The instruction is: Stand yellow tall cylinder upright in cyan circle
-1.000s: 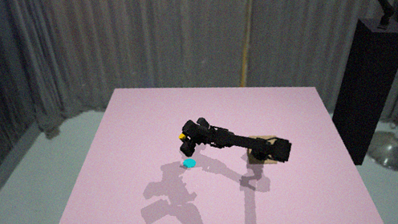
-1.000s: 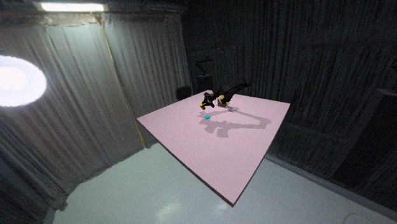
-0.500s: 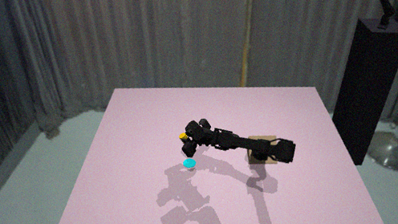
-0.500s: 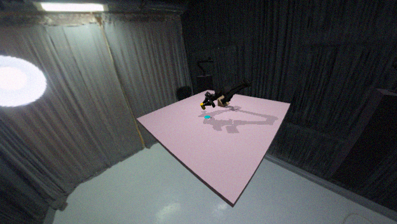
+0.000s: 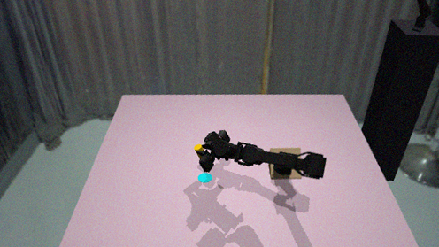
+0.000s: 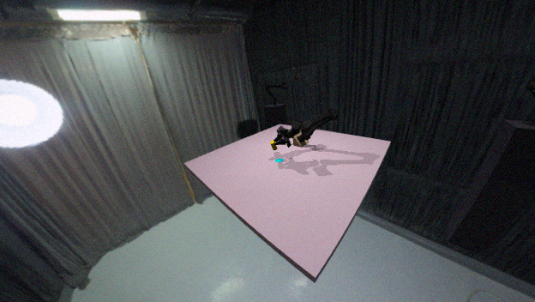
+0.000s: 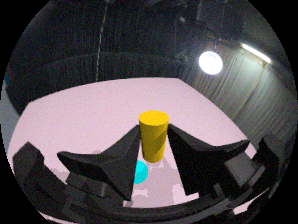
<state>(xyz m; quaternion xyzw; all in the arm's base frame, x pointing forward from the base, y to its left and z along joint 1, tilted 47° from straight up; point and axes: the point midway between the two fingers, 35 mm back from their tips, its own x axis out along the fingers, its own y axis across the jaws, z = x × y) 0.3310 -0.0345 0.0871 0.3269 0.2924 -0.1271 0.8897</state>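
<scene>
Now: the cyan circle 14 cm below my gripper tip, 2 cm to the left of it and 2 cm behind it. Round my gripper tip: yellow tall cylinder 2 cm below.
</scene>
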